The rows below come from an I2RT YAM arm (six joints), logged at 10 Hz.
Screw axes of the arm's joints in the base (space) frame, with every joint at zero. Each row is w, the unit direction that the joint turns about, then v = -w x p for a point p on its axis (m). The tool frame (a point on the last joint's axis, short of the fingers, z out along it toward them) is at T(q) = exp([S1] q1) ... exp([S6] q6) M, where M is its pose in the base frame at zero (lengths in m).
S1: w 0 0 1 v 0.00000 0.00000 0.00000
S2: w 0 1 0 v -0.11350 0.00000 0.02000
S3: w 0 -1 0 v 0.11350 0.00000 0.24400
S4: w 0 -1 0 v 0.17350 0.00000 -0.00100
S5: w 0 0 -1 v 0.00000 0.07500 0.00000
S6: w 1 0 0 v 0.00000 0.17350 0.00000
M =
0 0 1 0.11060
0 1 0 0.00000
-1 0 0 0.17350
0 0 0 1
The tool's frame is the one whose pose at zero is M.
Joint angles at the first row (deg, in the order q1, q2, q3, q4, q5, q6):
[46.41, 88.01, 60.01, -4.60, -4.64, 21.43]
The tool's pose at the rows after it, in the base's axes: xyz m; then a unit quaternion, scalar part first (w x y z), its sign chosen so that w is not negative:
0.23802, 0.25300, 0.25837, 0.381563, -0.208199, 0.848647, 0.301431
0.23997, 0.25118, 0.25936, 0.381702, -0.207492, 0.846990, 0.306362
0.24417, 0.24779, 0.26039, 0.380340, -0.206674, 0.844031, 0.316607
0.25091, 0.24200, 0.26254, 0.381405, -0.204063, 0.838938, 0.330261
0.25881, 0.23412, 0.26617, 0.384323, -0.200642, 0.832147, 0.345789
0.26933, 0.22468, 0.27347, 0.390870, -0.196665, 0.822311, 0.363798
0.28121, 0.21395, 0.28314, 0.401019, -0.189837, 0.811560, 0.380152
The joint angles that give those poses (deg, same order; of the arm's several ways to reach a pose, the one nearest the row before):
[46.24, 87.77, 60.01, -4.19, -4.97, 21.43]
[45.71, 87.68, 60.01, -3.90, -5.80, 21.43]
[44.64, 87.68, 60.01, -3.31, -7.64, 21.45]
[42.94, 87.64, 60.03, -2.31, -10.11, 21.45]
[40.82, 87.44, 60.12, -1.21, -12.99, 21.45]
[38.20, 87.35, 60.93, -0.19, -16.38, 21.45]
[35.33, 87.37, 62.26, 0.71, -19.55, 21.67]

